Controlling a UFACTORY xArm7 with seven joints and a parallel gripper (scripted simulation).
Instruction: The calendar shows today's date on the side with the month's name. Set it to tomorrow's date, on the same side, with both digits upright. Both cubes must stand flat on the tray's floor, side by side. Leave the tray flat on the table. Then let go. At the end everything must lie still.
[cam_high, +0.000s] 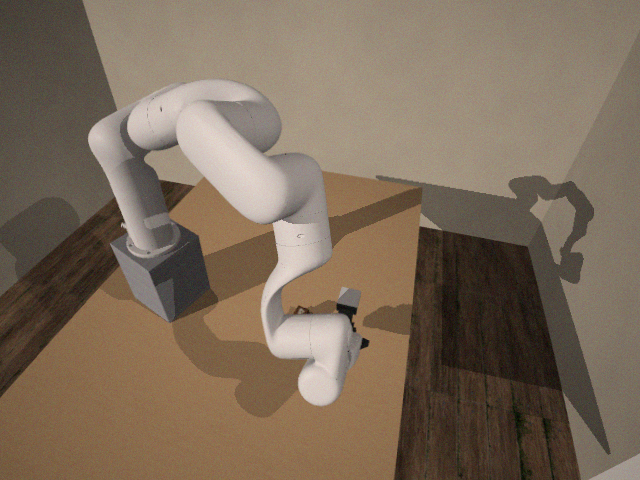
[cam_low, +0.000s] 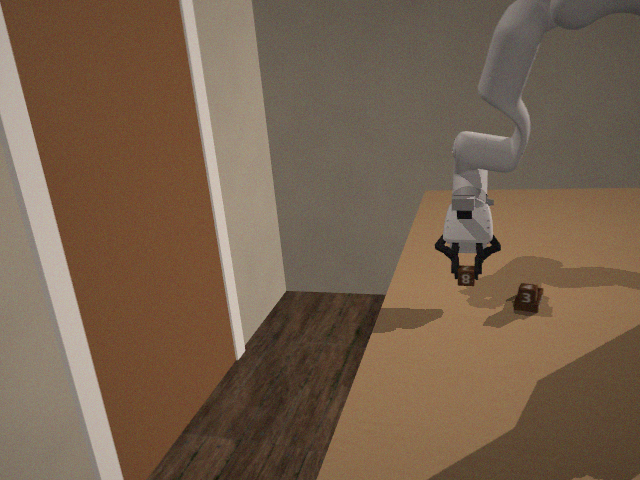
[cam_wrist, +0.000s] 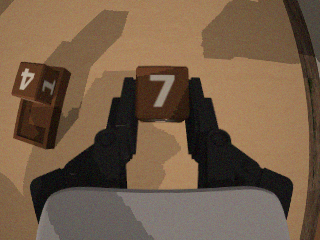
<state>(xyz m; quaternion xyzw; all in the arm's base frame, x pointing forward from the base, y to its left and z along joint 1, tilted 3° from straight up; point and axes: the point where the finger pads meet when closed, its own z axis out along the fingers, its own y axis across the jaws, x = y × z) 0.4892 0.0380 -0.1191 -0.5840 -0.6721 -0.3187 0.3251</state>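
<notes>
My gripper is now 120 mm past the brown calendar tray and 50 mm above it. The rest, counted from my hand: digit cube 10 mm to the left, 10 mm below.
</notes>
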